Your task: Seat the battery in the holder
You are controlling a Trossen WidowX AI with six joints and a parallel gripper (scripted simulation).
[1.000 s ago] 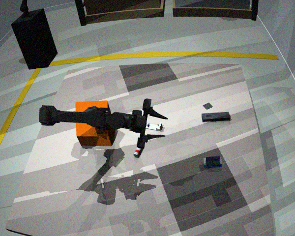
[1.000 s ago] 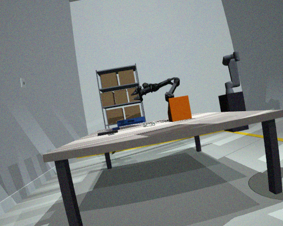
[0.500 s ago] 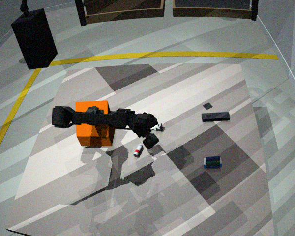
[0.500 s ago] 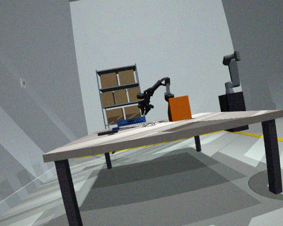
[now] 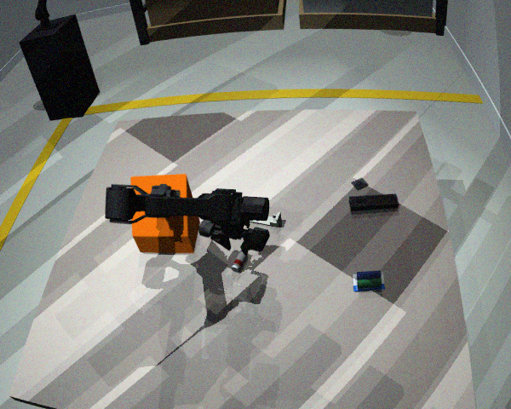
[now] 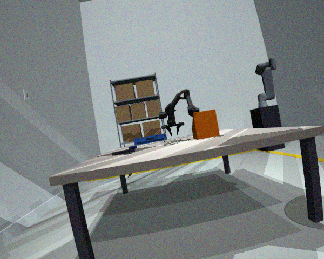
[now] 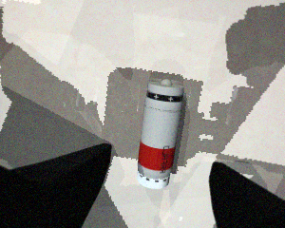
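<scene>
Right now the battery is 40 mm below my gripper tip. From my gripper tip the other things lie so: flat black bar 390 mm ahead, 240 mm to the left, 40 mm below; then dark square 350 mm ahead, 330 mm to the left, 50 mm below.
</scene>
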